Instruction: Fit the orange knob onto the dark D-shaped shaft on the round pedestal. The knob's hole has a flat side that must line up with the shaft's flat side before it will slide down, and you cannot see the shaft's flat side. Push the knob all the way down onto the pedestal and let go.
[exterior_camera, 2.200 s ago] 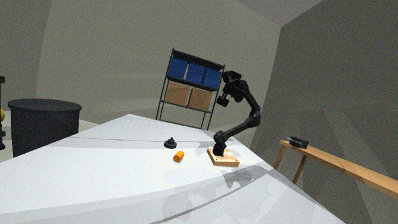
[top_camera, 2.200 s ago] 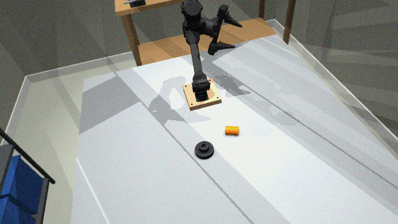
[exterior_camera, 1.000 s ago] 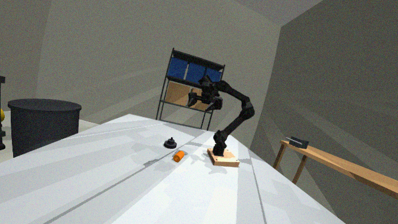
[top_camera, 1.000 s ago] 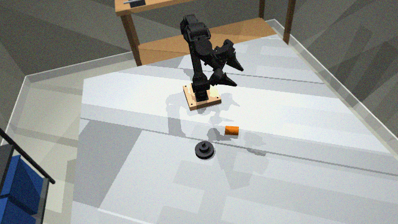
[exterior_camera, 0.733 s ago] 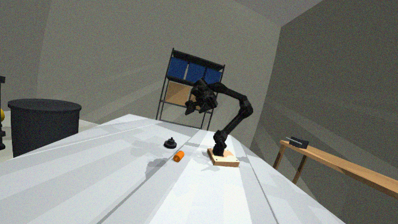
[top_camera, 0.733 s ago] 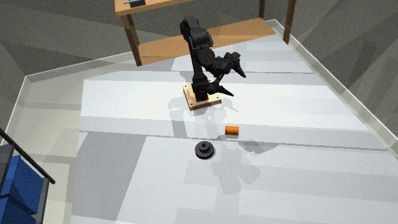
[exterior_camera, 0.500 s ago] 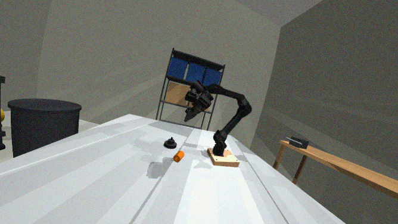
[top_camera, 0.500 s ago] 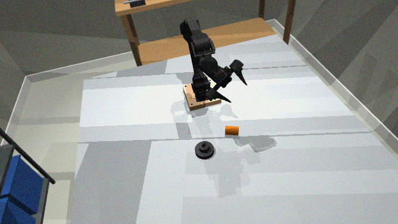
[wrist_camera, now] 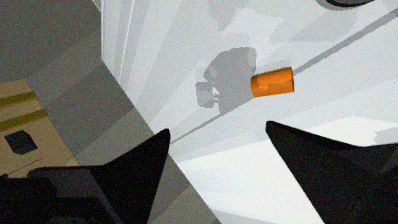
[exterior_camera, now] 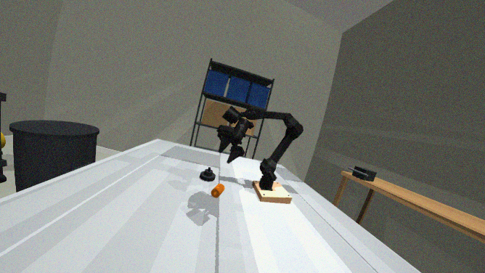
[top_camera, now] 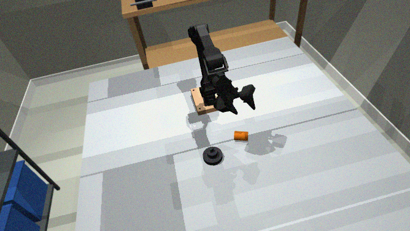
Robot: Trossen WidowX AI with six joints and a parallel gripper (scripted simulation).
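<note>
Right now the orange knob is 10 mm behind my gripper tip, 20 mm to the right of it and 160 mm below it. Also, from my gripper tip: dark round pedestal 60 mm ahead, 160 mm to the right, 150 mm below.
</note>
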